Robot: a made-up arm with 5 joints.
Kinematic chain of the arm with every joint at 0, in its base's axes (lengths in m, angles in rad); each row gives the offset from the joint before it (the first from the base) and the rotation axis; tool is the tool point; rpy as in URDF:
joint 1: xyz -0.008 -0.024 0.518 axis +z
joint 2: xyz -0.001 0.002 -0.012 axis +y
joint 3: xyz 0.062 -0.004 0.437 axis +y
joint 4: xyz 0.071 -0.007 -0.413 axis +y
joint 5: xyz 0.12 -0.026 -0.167 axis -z
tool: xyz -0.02 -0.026 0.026 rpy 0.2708 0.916 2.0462
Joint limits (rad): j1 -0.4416..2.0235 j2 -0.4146..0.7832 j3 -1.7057..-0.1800 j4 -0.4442..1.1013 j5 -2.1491..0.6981
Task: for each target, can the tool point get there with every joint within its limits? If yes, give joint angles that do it. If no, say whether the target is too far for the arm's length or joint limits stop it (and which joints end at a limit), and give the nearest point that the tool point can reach.
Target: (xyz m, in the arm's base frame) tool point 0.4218 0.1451 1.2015
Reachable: yes | joints 0.4889 -0.3188 -1.3367 0.0285 -1.6621
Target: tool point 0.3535 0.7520 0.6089
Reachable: yes | joints 1.2046 0.6758 -1.4481 -0.2485 -1.3771
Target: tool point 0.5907 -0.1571 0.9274
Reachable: yes | joints -0.1357 -0.0525 -1.1813 -0.0725 0.4090
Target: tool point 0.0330 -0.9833 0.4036
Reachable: no: joint limits stop it (at a limit: joint 1) | nearest point 0.3672 -0.2764 0.4036 | short by 0.782 m
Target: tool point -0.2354 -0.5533 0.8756
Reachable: no: joint limits stop it (at a limit: joint 1, joint 2, joint 4) | nearest point 0.3124 -0.2505 0.7319 | short by 0.642 m
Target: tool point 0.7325 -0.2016 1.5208
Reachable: no: too far | nearest point 0.5381 -0.1550 1.2548 | short by 0.333 m
